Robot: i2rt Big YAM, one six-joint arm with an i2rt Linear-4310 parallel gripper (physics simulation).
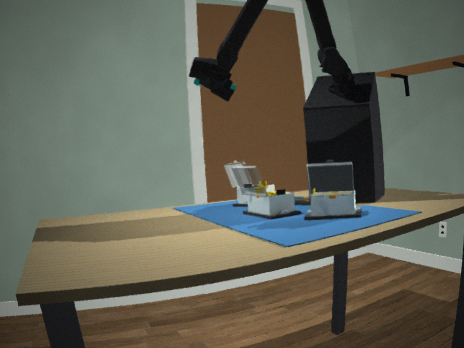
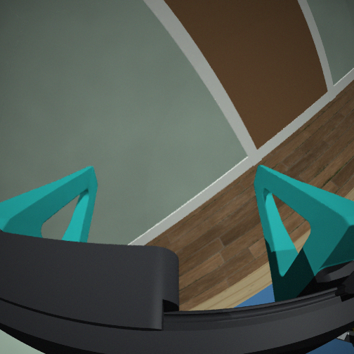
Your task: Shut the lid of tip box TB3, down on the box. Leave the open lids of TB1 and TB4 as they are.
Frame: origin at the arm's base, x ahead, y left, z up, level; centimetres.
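Seen in the pictures: gripper, fingertip midpoint: (image 1: 212, 90); arm's base at its link origin: (image 1: 346, 90).
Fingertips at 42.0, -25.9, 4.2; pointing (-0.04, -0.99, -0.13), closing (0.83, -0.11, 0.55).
Offsets run from my fingertips to a thing's middle, as dx, dy, dz. "*": to the spot under its first point. Level surfaces: height alone.
A white tip box @(-22.0, +49.0, -38.5) (image 1: 333, 204) stands at the right, its grey see-through lid @(* -17.2, +56.6, -30.8) (image 1: 330, 177) upright. A second white box @(-9.4, +33.8, -38.5) (image 1: 271, 205) stands left of it, with yellow and black items at its top. A third white box @(* -0.9, +30.6, -35.6) (image 1: 242, 195) is partly hidden behind the second. Pale see-through lid panels @(-1.8, +35.8, -31.3) (image 1: 246, 175) lean back above these two boxes; they overlap, and I cannot tell which belongs to which. No labels are readable, so I cannot tell which box is TB3. My gripper (image 1: 215, 85) (image 2: 175, 174) is open and empty, high above and left of the boxes.
The boxes stand on a blue mat @(dz -41.8) (image 1: 290, 232) on the wooden table @(dz -42.1) (image 1: 125, 250). A large dark block (image 1: 342, 135) rises behind the right box, beneath the arm's base. A brown shelf (image 1: 420, 66) is on the right wall. A brown door (image 1: 250, 110) stands behind.
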